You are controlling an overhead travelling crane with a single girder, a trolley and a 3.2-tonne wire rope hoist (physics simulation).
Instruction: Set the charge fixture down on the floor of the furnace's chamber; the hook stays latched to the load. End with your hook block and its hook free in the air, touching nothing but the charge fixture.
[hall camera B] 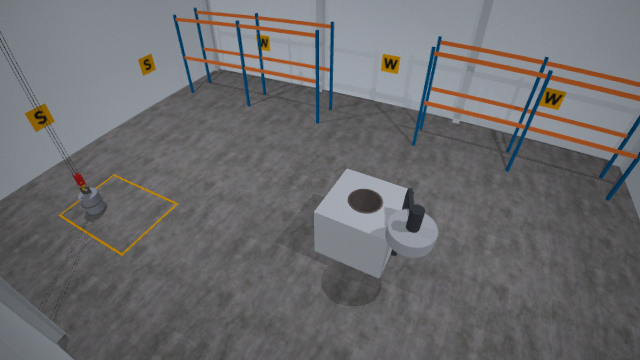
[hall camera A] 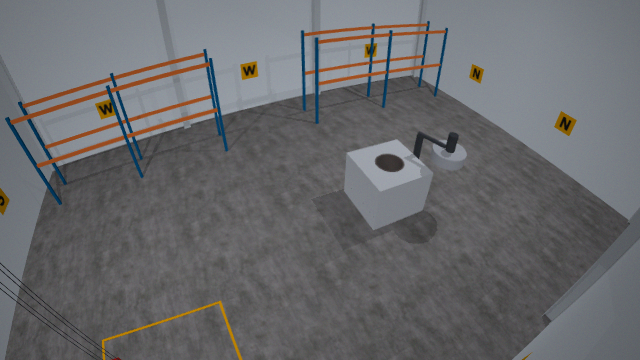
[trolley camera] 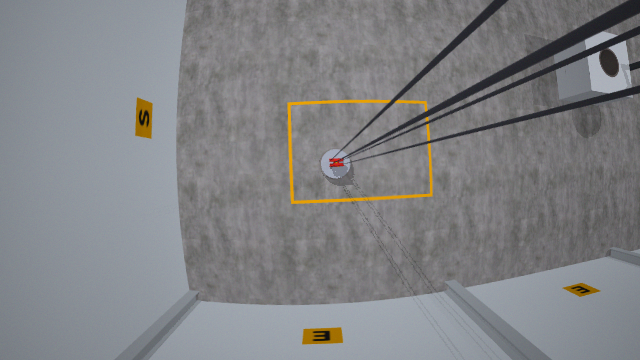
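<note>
The charge fixture [hall camera B: 92, 204] [trolley camera: 326, 166], a grey stepped cylinder, is upright inside the yellow floor outline, at the left in hall camera B. Its shadow lies close under it; whether it touches the floor I cannot tell. My hook [hall camera B: 84, 188] [trolley camera: 336, 162] is at its top, below the red hook block, and is shut on it; the latch is too small to make out. In hall camera A the tip of the red block shows at the bottom edge. The furnace [hall camera A: 362, 185] [hall camera B: 345, 240] [trolley camera: 575, 80] is a white box with a round dark opening on top. The chamber floor is hidden.
The furnace lid [hall camera A: 447, 159] [hall camera B: 410, 245], a pale disc, hangs beside the furnace on a dark swing arm [hall camera A: 418, 145]. The yellow outline [hall camera A: 162, 320] [hall camera B: 149, 229] [trolley camera: 357, 101] is away from the furnace towards the S wall. Blue and orange racks [hall camera A: 317, 80] [hall camera B: 317, 77] stand along the W wall.
</note>
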